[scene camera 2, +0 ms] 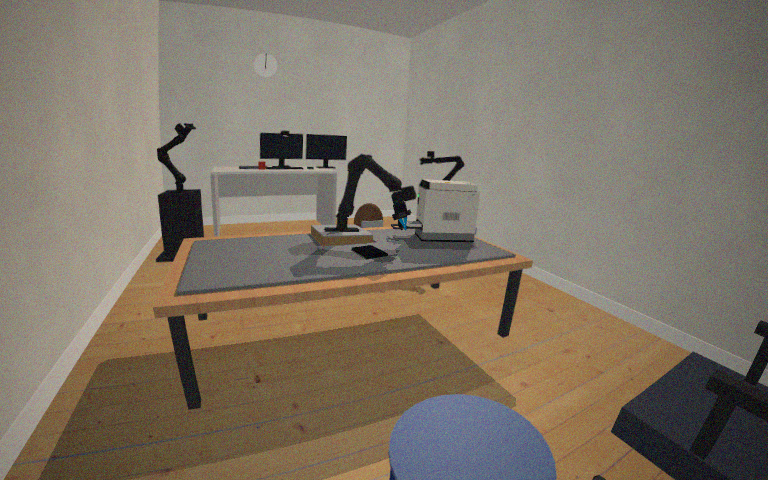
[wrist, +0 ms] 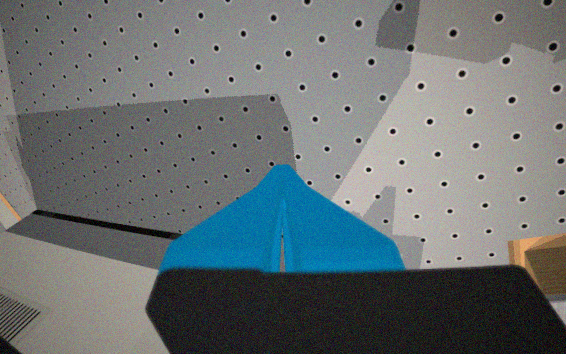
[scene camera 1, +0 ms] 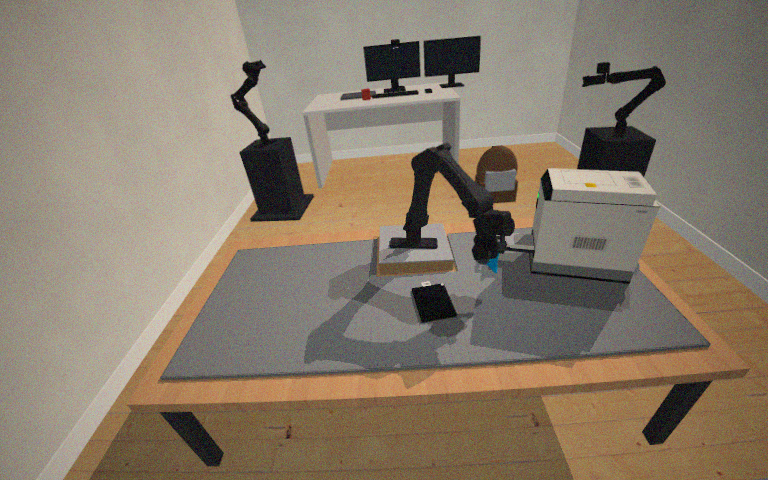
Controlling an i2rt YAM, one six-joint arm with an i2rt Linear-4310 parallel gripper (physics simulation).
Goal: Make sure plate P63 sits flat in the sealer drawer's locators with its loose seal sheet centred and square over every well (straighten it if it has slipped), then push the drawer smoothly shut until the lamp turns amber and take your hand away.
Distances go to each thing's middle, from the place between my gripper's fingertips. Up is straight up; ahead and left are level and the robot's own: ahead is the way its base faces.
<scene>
I see the black slab (scene camera 1: 435, 302) 50 mm ahead of my hand, 210 mm to the right of it and 90 mm below it.
</scene>
